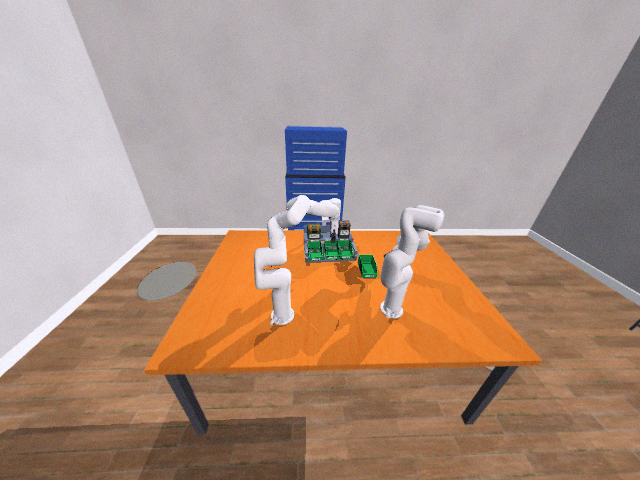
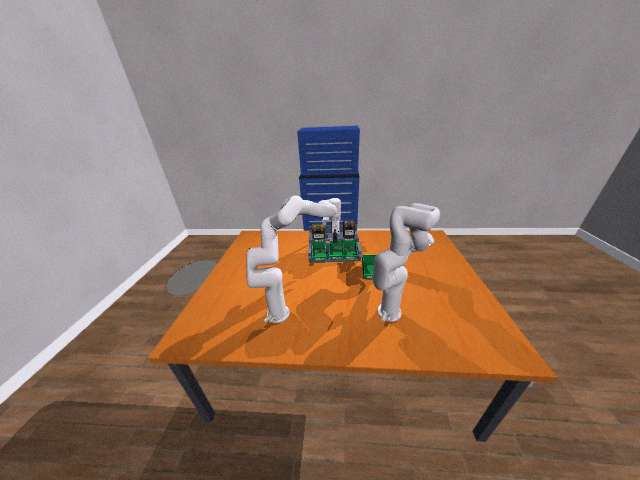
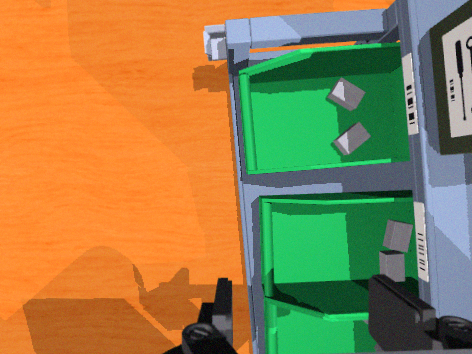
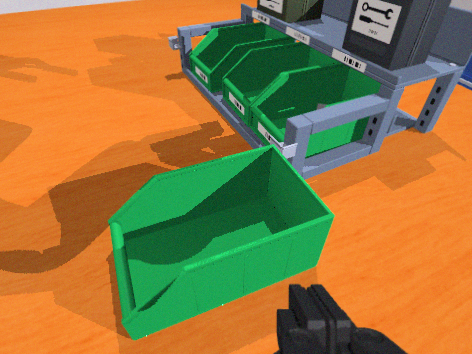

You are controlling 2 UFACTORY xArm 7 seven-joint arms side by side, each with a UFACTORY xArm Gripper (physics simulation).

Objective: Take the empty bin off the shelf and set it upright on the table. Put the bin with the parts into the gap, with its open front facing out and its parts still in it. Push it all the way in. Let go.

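Places are measured from the left arm's base along level axes (x ahead, y left, z up), in millimetres.
Where they show: left gripper, fingertip midpoint: (image 1: 332, 239) (image 2: 335, 239) (image 3: 300, 304); right gripper, fingertip midpoint: (image 1: 384, 257) (image 4: 303, 313); left arm's base at its link origin: (image 1: 282, 315) (image 2: 278, 313); right arm's base at its link origin: (image 1: 391, 309) (image 2: 389, 312).
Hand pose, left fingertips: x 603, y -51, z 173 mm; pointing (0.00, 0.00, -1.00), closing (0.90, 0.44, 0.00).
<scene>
Things, the pixels of their top centre, and the offset from my left fingertips. "*": a spot on its surface instead.
- empty green bin at its top centre: (image 4: 209, 202) (image 2: 370, 262) (image 1: 368, 261) 6 mm back, 270 mm right, 98 mm down
- middle bin at its top centre: (image 3: 368, 258) (image 4: 285, 57) (image 2: 336, 244) (image 1: 332, 244) 75 mm ahead, 29 mm left, 92 mm down
- right bin at its top centre: (image 4: 326, 83) (image 2: 349, 244) (image 1: 345, 244) 122 mm ahead, 59 mm right, 92 mm down
- left bin at its top centre: (image 3: 346, 105) (image 4: 240, 33) (image 1: 315, 246) (image 2: 319, 246) 2 mm ahead, 137 mm left, 92 mm down
- dark box at its top centre: (image 2: 349, 221) (image 1: 344, 222) 201 mm ahead, 14 mm right, 51 mm up
- olive box at its top centre: (image 1: 313, 225) (image 2: 318, 225) 88 mm ahead, 188 mm left, 26 mm up
- small bracket at a spot on its surface: (image 3: 215, 42) * 125 mm back, 147 mm left, 118 mm down
The empty green bin (image 1: 368, 266) (image 2: 369, 266) (image 4: 225, 270) stands upright on the table, beside the front right corner of the grey shelf (image 3: 320, 30) (image 4: 345, 112). Three green bins stand side by side in the shelf's lower level, open fronts facing out. The middle bin (image 3: 310, 245) holds two grey parts (image 3: 398, 236) near its back and stands close against the right bin (image 3: 310, 335) (image 4: 320, 95). The left bin (image 3: 295, 125) (image 4: 215, 60) also holds grey parts. My left gripper (image 3: 300, 304) is open and empty above the middle bin. My right gripper (image 4: 303, 313) is shut and empty beside the empty bin.
A dark box (image 1: 344, 228) (image 2: 349, 228) (image 4: 375, 30) and an olive box (image 1: 313, 232) (image 2: 318, 232) (image 4: 295, 9) stand on the shelf's upper level. A small bracket (image 3: 215, 42) sticks out at a front corner. A blue cabinet (image 1: 315, 155) (image 2: 328, 155) stands behind the table.
</scene>
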